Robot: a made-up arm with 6 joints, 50 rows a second.
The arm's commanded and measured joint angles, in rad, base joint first. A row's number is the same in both.
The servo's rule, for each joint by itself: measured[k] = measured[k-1] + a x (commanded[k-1-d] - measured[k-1]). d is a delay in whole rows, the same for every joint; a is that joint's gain. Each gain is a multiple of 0.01, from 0.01 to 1. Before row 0 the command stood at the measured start. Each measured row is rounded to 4 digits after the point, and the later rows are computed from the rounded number. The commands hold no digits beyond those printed.
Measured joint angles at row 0:
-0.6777, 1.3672, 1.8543, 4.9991, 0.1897, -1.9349
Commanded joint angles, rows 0 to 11:
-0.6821, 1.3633, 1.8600, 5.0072, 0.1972, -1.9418
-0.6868, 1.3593, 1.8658, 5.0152, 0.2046, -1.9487
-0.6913, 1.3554, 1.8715, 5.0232, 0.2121, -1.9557
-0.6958, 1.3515, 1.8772, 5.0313, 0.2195, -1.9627
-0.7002, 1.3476, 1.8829, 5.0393, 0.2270, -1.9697
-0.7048, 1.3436, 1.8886, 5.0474, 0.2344, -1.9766
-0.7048, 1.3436, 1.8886, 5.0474, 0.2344, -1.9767
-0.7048, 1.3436, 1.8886, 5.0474, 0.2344, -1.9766
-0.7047, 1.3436, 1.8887, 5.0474, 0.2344, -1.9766
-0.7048, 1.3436, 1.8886, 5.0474, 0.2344, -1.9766
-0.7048, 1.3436, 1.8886, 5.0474, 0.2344, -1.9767
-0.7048, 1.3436, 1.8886, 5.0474, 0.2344, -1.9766
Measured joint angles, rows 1 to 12:
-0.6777, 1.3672, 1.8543, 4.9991, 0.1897, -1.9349
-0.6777, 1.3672, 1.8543, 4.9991, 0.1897, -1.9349
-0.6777, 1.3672, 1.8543, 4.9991, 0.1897, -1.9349
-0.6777, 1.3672, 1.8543, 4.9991, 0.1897, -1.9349
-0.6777, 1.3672, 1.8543, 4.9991, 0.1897, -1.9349
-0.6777, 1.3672, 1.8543, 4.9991, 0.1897, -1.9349
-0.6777, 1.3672, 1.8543, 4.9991, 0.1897, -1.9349
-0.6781, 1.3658, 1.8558, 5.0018, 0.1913, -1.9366
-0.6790, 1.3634, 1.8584, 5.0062, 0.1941, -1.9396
-0.6802, 1.3604, 1.8618, 5.0118, 0.1979, -1.9436
-0.6818, 1.3571, 1.8658, 5.0182, 0.2024, -1.9484
-0.6836, 1.3536, 1.8702, 5.0252, 0.2076, -1.9537
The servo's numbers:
d 7
a 0.10 0.37 0.26 0.33 0.21 0.25

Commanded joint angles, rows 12 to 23:
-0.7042, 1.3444, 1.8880, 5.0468, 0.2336, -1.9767
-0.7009, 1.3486, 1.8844, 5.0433, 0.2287, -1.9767
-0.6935, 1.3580, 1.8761, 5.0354, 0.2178, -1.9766
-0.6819, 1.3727, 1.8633, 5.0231, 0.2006, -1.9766
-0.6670, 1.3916, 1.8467, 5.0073, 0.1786, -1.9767
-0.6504, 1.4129, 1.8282, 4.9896, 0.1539, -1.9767
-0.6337, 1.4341, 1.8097, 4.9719, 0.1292, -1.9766
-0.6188, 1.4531, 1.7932, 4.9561, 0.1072, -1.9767
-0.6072, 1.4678, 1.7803, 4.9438, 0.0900, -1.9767
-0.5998, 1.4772, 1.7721, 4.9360, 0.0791, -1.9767
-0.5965, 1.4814, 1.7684, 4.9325, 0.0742, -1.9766
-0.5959, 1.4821, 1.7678, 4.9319, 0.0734, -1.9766
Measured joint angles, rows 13 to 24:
-0.6857, 1.3499, 1.8750, 5.0325, 0.2132, -1.9594
-0.6876, 1.3476, 1.8785, 5.0374, 0.2177, -1.9637
-0.6893, 1.3461, 1.8811, 5.0407, 0.2212, -1.9669
-0.6908, 1.3452, 1.8831, 5.0429, 0.2240, -1.9693
-0.6922, 1.3446, 1.8845, 5.0444, 0.2262, -1.9711
-0.6935, 1.3442, 1.8856, 5.0454, 0.2279, -1.9725
-0.6946, 1.3440, 1.8864, 5.0461, 0.2293, -1.9735
-0.6956, 1.3441, 1.8868, 5.0463, 0.2302, -1.9743
-0.6961, 1.3458, 1.8862, 5.0453, 0.2299, -1.9749
-0.6958, 1.3503, 1.8836, 5.0420, 0.2274, -1.9753
-0.6944, 1.3586, 1.8783, 5.0358, 0.2218, -1.9756
-0.6917, 1.3708, 1.8701, 5.0264, 0.2127, -1.9759

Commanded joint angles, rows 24 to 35:
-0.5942, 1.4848, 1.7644, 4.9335, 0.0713, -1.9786
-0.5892, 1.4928, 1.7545, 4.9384, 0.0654, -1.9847
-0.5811, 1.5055, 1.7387, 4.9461, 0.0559, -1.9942
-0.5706, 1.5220, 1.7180, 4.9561, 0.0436, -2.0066
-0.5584, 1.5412, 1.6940, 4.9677, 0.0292, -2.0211
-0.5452, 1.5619, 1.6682, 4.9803, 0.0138, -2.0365
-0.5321, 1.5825, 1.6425, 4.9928, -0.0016, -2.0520
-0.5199, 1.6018, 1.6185, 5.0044, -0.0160, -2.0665
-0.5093, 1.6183, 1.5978, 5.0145, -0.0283, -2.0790
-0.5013, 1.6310, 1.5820, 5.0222, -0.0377, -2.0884
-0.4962, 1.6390, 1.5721, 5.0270, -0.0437, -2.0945
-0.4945, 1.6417, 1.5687, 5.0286, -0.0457, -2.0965
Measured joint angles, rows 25 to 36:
-0.6876, 1.3864, 1.8592, 5.0143, 0.2004, -1.9761
-0.6822, 1.4040, 1.8463, 5.0003, 0.1854, -1.9762
-0.6759, 1.4222, 1.8325, 4.9857, 0.1690, -1.9763
-0.6690, 1.4391, 1.8189, 4.9719, 0.1524, -1.9764
-0.6621, 1.4532, 1.8067, 4.9601, 0.1370, -1.9765
-0.6555, 1.4636, 1.7967, 4.9510, 0.1238, -1.9765
-0.6495, 1.4704, 1.7892, 4.9447, 0.1132, -1.9765
-0.6440, 1.4757, 1.7828, 4.9410, 0.1044, -1.9770
-0.6385, 1.4820, 1.7754, 4.9401, 0.0962, -1.9789
-0.6328, 1.4907, 1.7659, 4.9421, 0.0877, -1.9827
-0.6266, 1.5023, 1.7534, 4.9467, 0.0784, -1.9887
-0.6198, 1.5167, 1.7380, 4.9536, 0.0681, -1.9968

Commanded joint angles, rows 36 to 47:
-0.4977, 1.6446, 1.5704, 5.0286, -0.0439, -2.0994
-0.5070, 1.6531, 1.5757, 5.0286, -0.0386, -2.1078
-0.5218, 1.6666, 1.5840, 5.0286, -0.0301, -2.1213
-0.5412, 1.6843, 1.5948, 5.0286, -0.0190, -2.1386
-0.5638, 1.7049, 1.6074, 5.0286, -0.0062, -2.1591
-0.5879, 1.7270, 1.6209, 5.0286, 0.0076, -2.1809
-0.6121, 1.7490, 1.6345, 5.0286, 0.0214, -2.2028
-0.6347, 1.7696, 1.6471, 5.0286, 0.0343, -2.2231
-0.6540, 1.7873, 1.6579, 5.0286, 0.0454, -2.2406
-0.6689, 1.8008, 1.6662, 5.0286, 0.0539, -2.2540
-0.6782, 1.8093, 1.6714, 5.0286, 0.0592, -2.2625
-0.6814, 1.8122, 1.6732, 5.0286, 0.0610, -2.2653
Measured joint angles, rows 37 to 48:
-0.6123, 1.5334, 1.7199, 4.9624, 0.0567, -2.0067
-0.6043, 1.5516, 1.6998, 4.9724, 0.0445, -2.0180
-0.5959, 1.5702, 1.6787, 4.9830, 0.0318, -2.0301
-0.5872, 1.5880, 1.6577, 4.9934, 0.0192, -2.0423
-0.5786, 1.6039, 1.6380, 5.0029, 0.0073, -2.0538
-0.5704, 1.6169, 1.6209, 5.0109, -0.0034, -2.0640
-0.5628, 1.6261, 1.6073, 5.0167, -0.0123, -2.0721
-0.5563, 1.6329, 1.5977, 5.0206, -0.0189, -2.0789
-0.5514, 1.6404, 1.5920, 5.0232, -0.0230, -2.0861
-0.5484, 1.6501, 1.5899, 5.0250, -0.0245, -2.0949
-0.5477, 1.6628, 1.5912, 5.0262, -0.0233, -2.1058
-0.5493, 1.6784, 1.5954, 5.0270, -0.0197, -2.1191

